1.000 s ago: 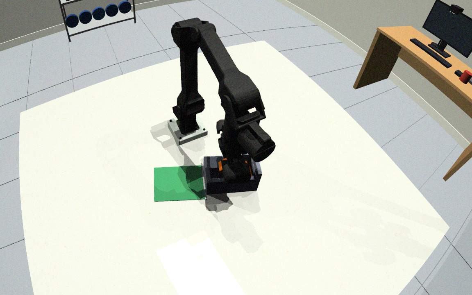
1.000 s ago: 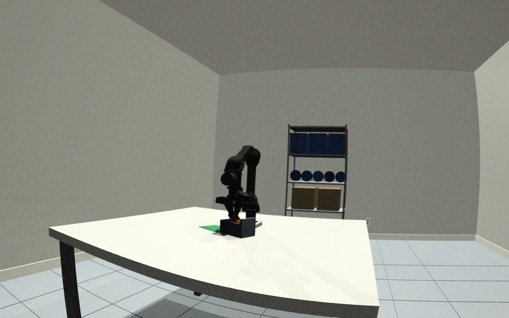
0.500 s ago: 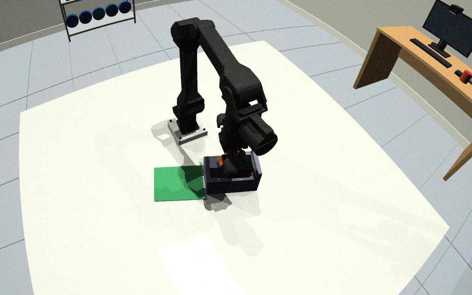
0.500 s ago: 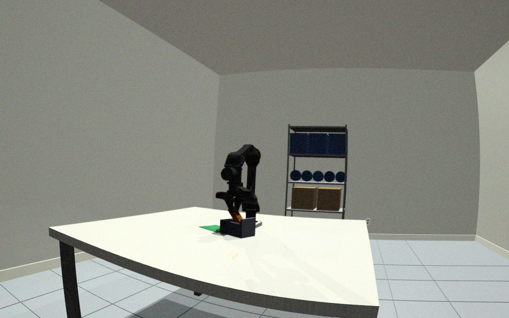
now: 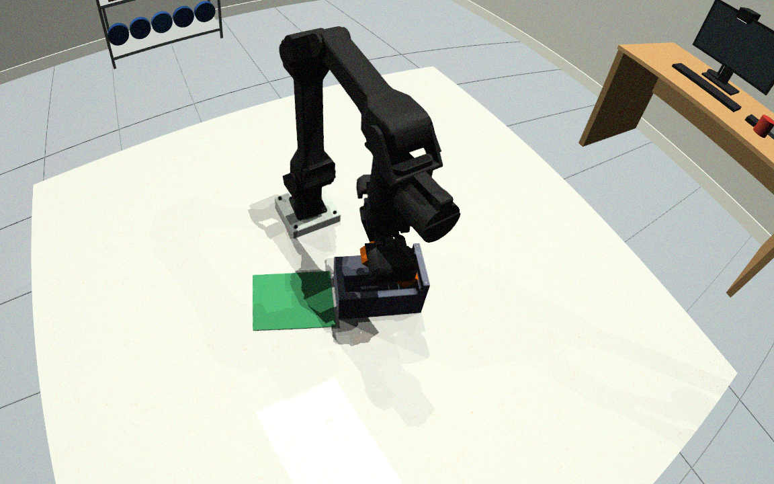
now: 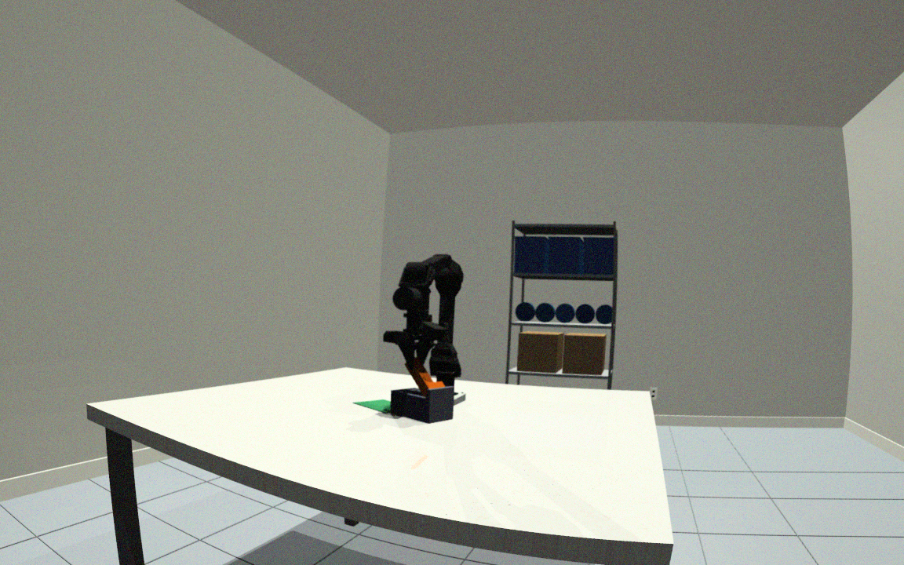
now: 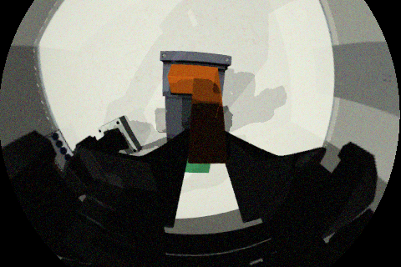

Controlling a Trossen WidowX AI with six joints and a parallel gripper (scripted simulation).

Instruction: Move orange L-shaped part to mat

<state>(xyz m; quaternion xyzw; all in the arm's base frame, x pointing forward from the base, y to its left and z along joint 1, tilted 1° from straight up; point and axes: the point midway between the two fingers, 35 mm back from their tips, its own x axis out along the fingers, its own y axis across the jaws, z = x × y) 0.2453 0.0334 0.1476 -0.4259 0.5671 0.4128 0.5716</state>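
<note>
My gripper tip is now 60 mm past the green mat, 130 mm to the left of it and 140 mm above it. Also, from my gripper tip: orange L-shaped part 10 mm behind, 30 mm to the left, 30 mm below.
</note>
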